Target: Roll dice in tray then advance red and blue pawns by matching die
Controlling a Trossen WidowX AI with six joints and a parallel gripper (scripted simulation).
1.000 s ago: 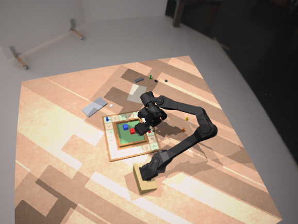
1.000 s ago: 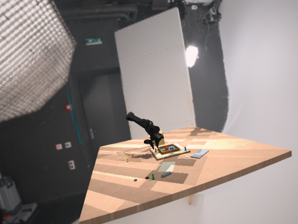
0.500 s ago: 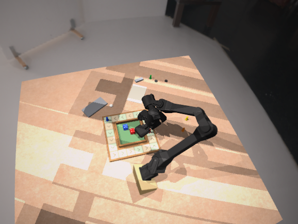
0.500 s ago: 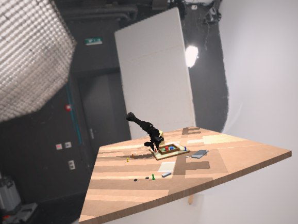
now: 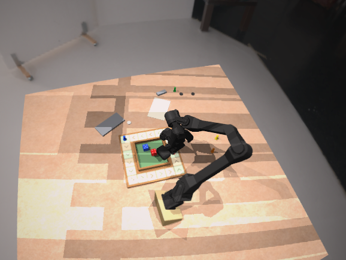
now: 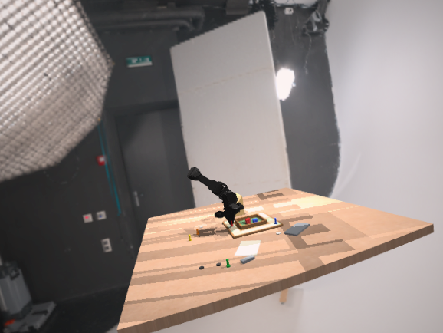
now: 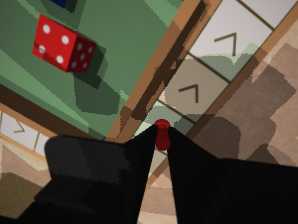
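My gripper tip is 13 cm short of the blue pawn, 22 cm to the right of it and 1 cm below it. Round my gripper tip: yellow pawn: 3 cm ahead, 26 cm to the right, 1 cm below; then orange pawn: 4 cm behind, 20 cm to the right, 1 cm below; then red pawn: 1 cm above.
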